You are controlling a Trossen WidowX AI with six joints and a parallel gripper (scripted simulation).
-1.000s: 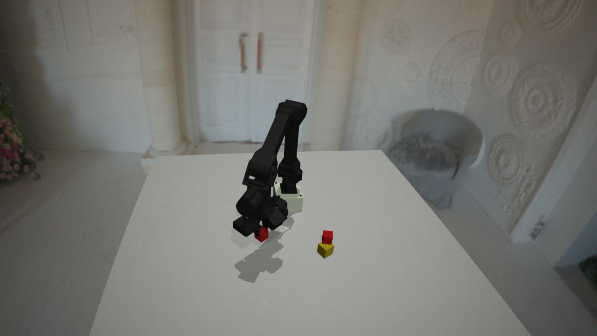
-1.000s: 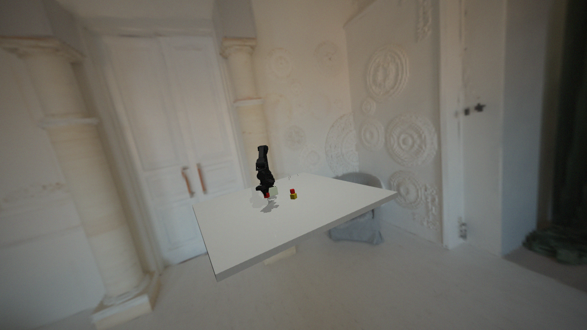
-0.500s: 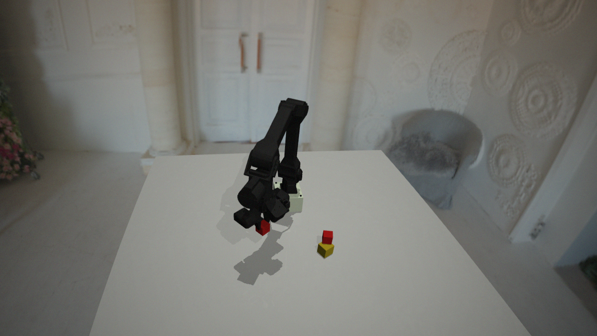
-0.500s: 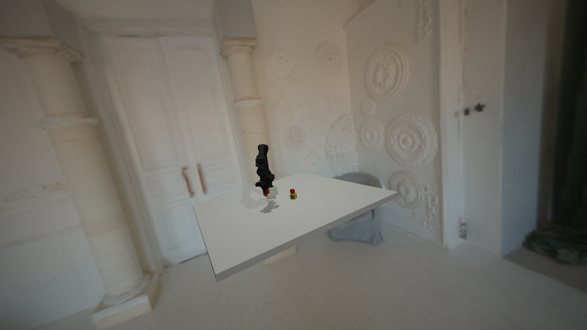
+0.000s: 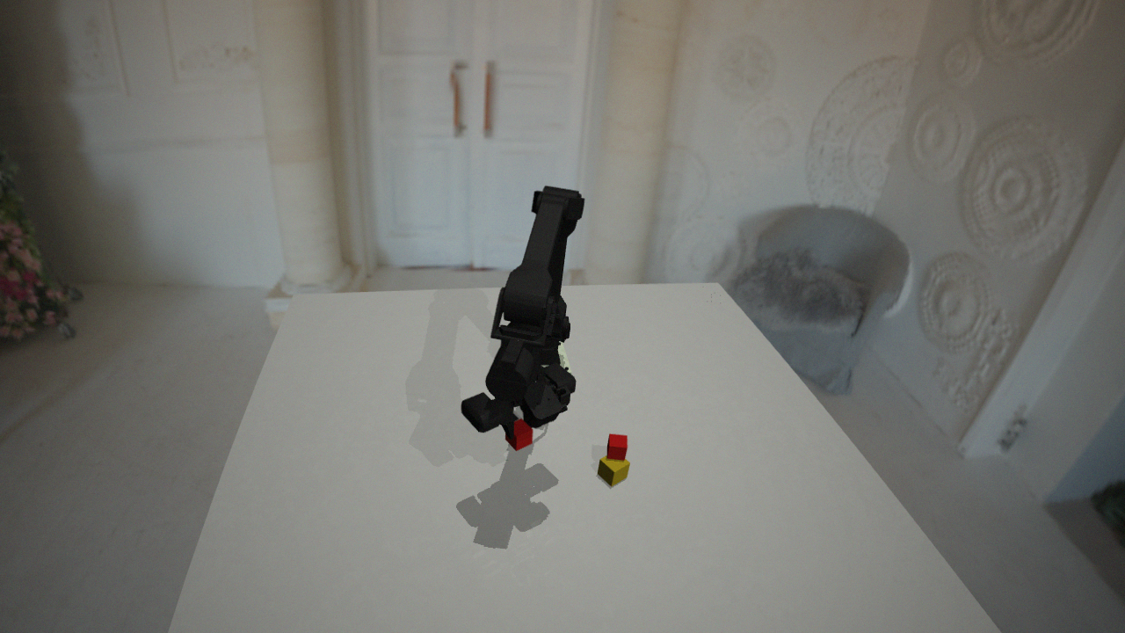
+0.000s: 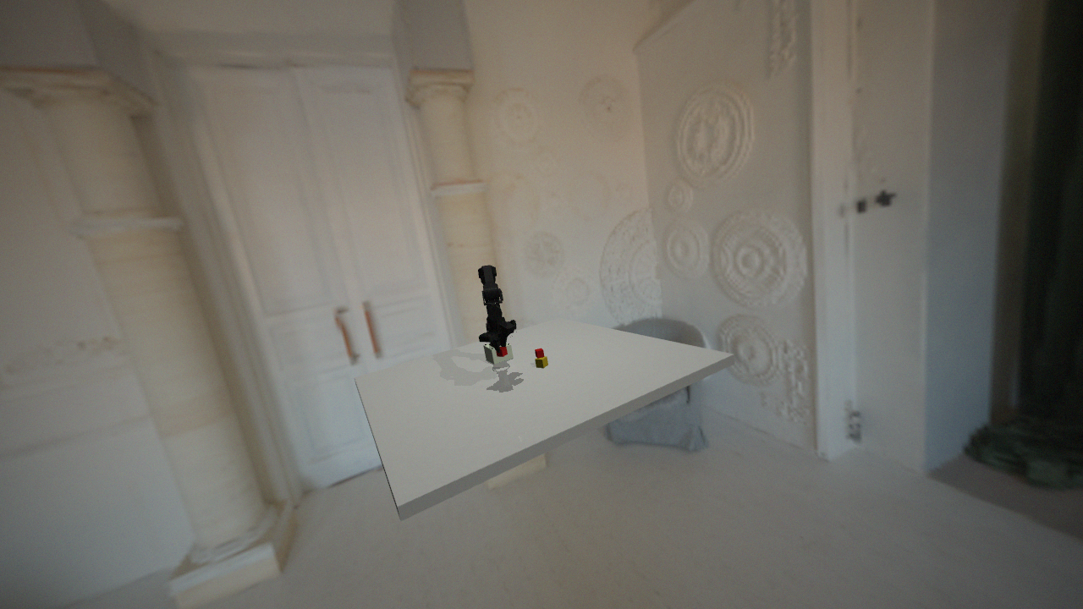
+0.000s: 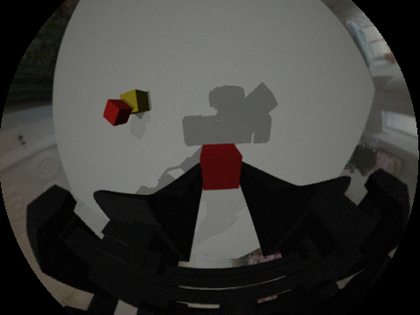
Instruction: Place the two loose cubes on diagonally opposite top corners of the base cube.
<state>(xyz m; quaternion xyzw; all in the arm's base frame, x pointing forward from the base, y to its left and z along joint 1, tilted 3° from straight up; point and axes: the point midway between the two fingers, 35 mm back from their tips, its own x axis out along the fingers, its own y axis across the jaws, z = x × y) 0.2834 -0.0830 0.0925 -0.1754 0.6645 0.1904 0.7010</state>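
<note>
Now: gripper tip 18 cm to the right of the yellow cube and 10 cm above it. Round my gripper tip: red cube (right at my gripper tip).
</note>
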